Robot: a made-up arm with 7 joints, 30 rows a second.
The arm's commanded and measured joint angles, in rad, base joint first. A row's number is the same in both.
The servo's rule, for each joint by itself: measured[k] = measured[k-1] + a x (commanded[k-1-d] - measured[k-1]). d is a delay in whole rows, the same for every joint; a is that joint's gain. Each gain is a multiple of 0.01, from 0.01 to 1. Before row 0 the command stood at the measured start. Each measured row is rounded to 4 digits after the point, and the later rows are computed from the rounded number. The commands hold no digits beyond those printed.
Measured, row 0: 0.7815, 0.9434, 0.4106, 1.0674, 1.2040, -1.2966, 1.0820
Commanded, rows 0 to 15: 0.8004, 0.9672, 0.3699, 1.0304, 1.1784, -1.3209, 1.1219; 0.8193, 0.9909, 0.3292, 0.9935, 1.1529, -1.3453, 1.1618; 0.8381, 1.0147, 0.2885, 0.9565, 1.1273, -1.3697, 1.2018; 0.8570, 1.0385, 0.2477, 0.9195, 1.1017, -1.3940, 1.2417; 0.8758, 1.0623, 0.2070, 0.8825, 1.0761, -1.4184, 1.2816; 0.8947, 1.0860, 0.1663, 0.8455, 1.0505, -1.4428, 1.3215; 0.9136, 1.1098, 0.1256, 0.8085, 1.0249, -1.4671, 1.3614; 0.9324, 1.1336, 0.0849, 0.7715, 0.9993, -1.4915, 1.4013; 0.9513, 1.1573, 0.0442, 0.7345, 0.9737, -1.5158, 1.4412; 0.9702, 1.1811, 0.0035, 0.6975, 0.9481, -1.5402, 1.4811; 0.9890, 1.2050, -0.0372, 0.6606, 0.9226, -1.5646, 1.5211; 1.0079, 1.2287, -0.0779, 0.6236, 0.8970, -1.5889, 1.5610; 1.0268, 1.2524, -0.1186, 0.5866, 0.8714, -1.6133, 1.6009; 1.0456, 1.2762, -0.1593, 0.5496, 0.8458, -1.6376, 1.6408; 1.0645, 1.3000, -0.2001, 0.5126, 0.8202, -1.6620, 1.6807; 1.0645, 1.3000, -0.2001, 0.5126, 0.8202, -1.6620, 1.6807
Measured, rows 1 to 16: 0.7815, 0.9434, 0.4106, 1.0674, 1.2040, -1.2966, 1.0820; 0.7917, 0.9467, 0.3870, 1.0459, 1.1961, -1.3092, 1.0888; 0.8066, 0.9529, 0.3535, 1.0155, 1.1827, -1.3280, 1.1012; 0.8236, 0.9616, 0.3158, 0.9813, 1.1655, -1.3497, 1.1183; 0.8416, 0.9724, 0.2763, 0.9455, 1.1457, -1.3727, 1.1393; 0.8601, 0.9850, 0.2361, 0.9090, 1.1241, -1.3965, 1.1635; 0.8788, 0.9991, 0.1956, 0.8722, 1.1013, -1.4206, 1.1904; 0.8976, 1.0146, 0.1550, 0.8353, 1.0776, -1.4448, 1.2195; 0.9164, 1.0313, 0.1143, 0.7983, 1.0533, -1.4691, 1.2504; 0.9352, 1.0489, 0.0736, 0.7613, 1.0286, -1.4934, 1.2828; 0.9541, 1.0674, 0.0329, 0.7243, 1.0036, -1.5177, 1.3165; 0.9729, 1.0867, -0.0078, 0.6874, 0.9785, -1.5421, 1.3513; 0.9918, 1.1066, -0.0485, 0.6504, 0.9532, -1.5664, 1.3869; 1.0107, 1.1270, -0.0892, 0.6134, 0.9278, -1.5908, 1.4233; 1.0295, 1.1479, -0.1299, 0.5764, 0.9024, -1.6151, 1.4603; 1.0484, 1.1692, -0.1706, 0.5394, 0.8769, -1.6395, 1.4978
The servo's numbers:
d 1
a 0.54 0.14 0.58 0.58 0.31 0.52 0.17

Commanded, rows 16 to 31: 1.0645, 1.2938, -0.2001, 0.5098, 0.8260, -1.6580, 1.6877; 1.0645, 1.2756, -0.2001, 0.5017, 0.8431, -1.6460, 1.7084; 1.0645, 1.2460, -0.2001, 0.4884, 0.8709, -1.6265, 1.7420; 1.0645, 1.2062, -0.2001, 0.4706, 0.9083, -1.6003, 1.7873; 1.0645, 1.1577, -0.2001, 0.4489, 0.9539, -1.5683, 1.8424; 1.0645, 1.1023, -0.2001, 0.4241, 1.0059, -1.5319, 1.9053; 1.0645, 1.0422, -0.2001, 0.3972, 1.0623, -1.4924, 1.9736; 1.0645, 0.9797, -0.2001, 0.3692, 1.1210, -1.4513, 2.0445; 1.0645, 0.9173, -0.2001, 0.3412, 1.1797, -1.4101, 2.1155; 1.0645, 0.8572, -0.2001, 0.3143, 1.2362, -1.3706, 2.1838; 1.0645, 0.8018, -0.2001, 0.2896, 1.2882, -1.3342, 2.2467; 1.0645, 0.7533, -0.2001, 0.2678, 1.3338, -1.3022, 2.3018; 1.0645, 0.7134, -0.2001, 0.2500, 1.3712, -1.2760, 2.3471; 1.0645, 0.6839, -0.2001, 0.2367, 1.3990, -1.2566, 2.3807; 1.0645, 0.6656, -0.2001, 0.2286, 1.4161, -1.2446, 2.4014; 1.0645, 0.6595, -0.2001, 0.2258, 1.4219, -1.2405, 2.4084
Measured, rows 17 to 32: 1.0571, 1.1875, -0.1877, 0.5239, 0.8593, -1.6512, 1.5289; 1.0611, 1.2024, -0.1949, 0.5157, 0.8490, -1.6547, 1.5559; 1.0629, 1.2126, -0.1979, 0.5076, 0.8472, -1.6502, 1.5818; 1.0638, 1.2173, -0.1992, 0.4965, 0.8545, -1.6379, 1.6090; 1.0642, 1.2157, -0.1997, 0.4815, 0.8712, -1.6183, 1.6393; 1.0644, 1.2076, -0.1999, 0.4626, 0.8968, -1.5923, 1.6738; 1.0645, 1.1929, -0.2000, 0.4403, 0.9306, -1.5609, 1.7132; 1.0645, 1.1718, -0.2001, 0.4153, 0.9714, -1.5253, 1.7575; 1.0645, 1.1449, -0.2001, 0.3886, 1.0178, -1.4868, 1.8063; 1.0645, 1.1130, -0.2001, 0.3611, 1.0680, -1.4469, 1.8589; 1.0645, 1.0772, -0.2001, 0.3340, 1.1201, -1.4072, 1.9141; 1.0645, 1.0386, -0.2001, 0.3082, 1.1722, -1.3692, 1.9706; 1.0645, 0.9987, -0.2001, 0.2848, 1.2223, -1.3344, 2.0269; 1.0645, 0.9588, -0.2001, 0.2646, 1.2685, -1.3040, 2.0813; 1.0645, 0.9203, -0.2001, 0.2484, 1.3090, -1.2794, 2.1322; 1.0645, 0.8846, -0.2001, 0.2369, 1.3422, -1.2613, 2.1780
